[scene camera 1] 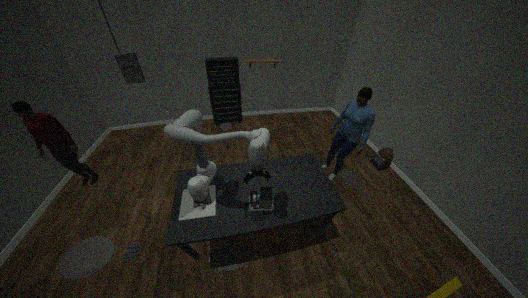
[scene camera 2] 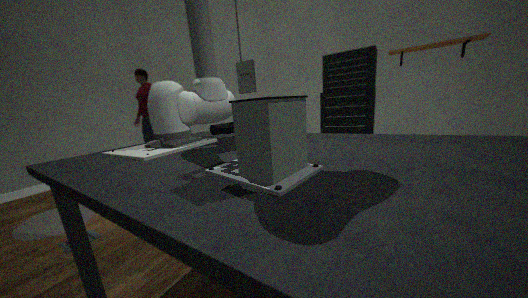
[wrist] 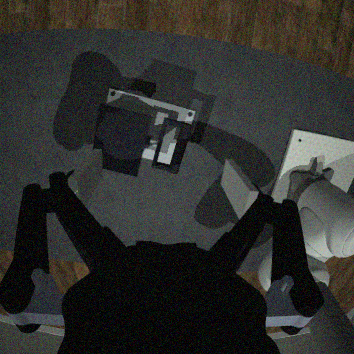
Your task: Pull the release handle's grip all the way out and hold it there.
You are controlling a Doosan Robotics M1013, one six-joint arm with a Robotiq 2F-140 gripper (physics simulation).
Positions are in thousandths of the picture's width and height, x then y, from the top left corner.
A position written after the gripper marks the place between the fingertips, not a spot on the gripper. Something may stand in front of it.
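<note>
There's a base plate (scene camera 2: 435,576) here, and you get the plate (wrist: 456,309) from the wrist as well. That wrist view also has the gripper (wrist: 462,470) in it.
</note>
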